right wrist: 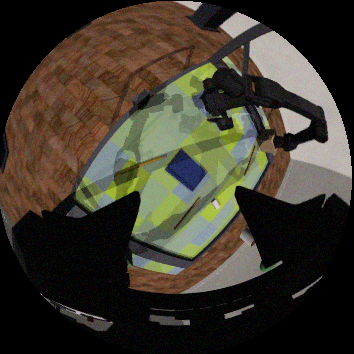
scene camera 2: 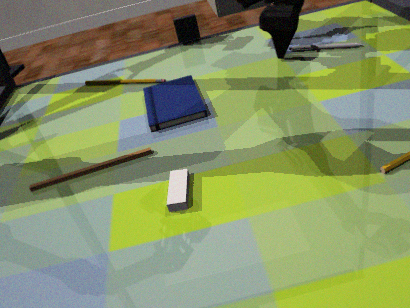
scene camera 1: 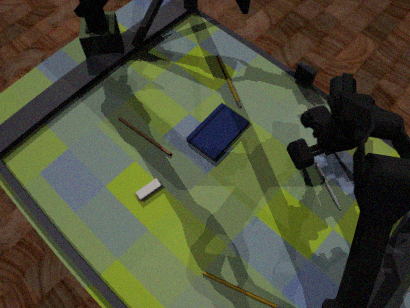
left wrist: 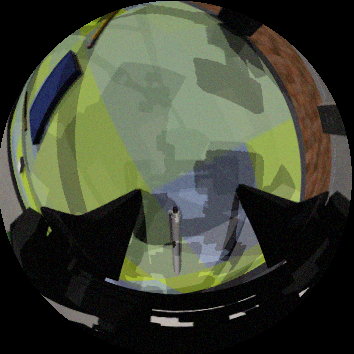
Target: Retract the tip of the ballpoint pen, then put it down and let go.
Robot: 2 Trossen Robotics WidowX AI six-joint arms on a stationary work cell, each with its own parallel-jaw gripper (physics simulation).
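Frame: origin at the left arm's base, x ahead, y left, z up, level; millimetres.
Seen in the pictures: left gripper, fingertip midpoint: (right wrist: 203, 108) (scene camera 2: 283, 47) (scene camera 1: 318, 156) (left wrist: 190, 191); right gripper, fingertip midpoint: (right wrist: 188, 193) (scene camera 1: 242, 5); left arm's base, origin of the base link: (right wrist: 275, 140); right arm's base, origin of the base link: (scene camera 1: 97, 24).
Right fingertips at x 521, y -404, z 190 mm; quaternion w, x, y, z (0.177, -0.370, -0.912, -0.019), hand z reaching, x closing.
Pixels of each thing's top centre, then the offset from my right fingertips to it.
- light grey ballpoint pen, middle of its top: (left wrist: 175, 256) (scene camera 2: 325, 44) (scene camera 1: 328, 184) dx -344, dy +75, dz -285 mm
- dark blue notebook, middle of its top: (scene camera 2: 171, 98) (left wrist: 44, 94) (scene camera 1: 218, 129) (right wrist: 187, 171) dx -50, dy +130, dz -282 mm
- white eraser, middle of its top: (scene camera 2: 177, 185) (scene camera 1: 148, 188) (left wrist: 18, 165) dx -30, dy +357, dz -282 mm
- brown stick, middle of its top: (scene camera 2: 90, 167) (scene camera 1: 143, 134) (right wrist: 186, 214) dx +85, dy +259, dz -288 mm
The light grey ballpoint pen (scene camera 1: 329, 187) (scene camera 2: 340, 46) (left wrist: 176, 247) lies on the checkered table, at the right in scene camera 1. In the left wrist view its dark button end points up the picture; whether the writing tip is out is too small to tell. My left gripper (left wrist: 190, 191) is open and low over the table around the pen's button end, with a finger to either side in its wrist view and nothing held. My right gripper (right wrist: 188, 193) is open and empty, high above the table and far from the pen.
A dark blue notebook (scene camera 1: 218, 132) (scene camera 2: 175, 102) lies mid-table. A white eraser (scene camera 1: 149, 190) (scene camera 2: 178, 189), a brown stick (scene camera 1: 145, 136) (scene camera 2: 92, 169) and two yellow pencils, one beyond the notebook (scene camera 1: 229, 82) and one near scene camera 1's bottom edge, lie apart from the pen.
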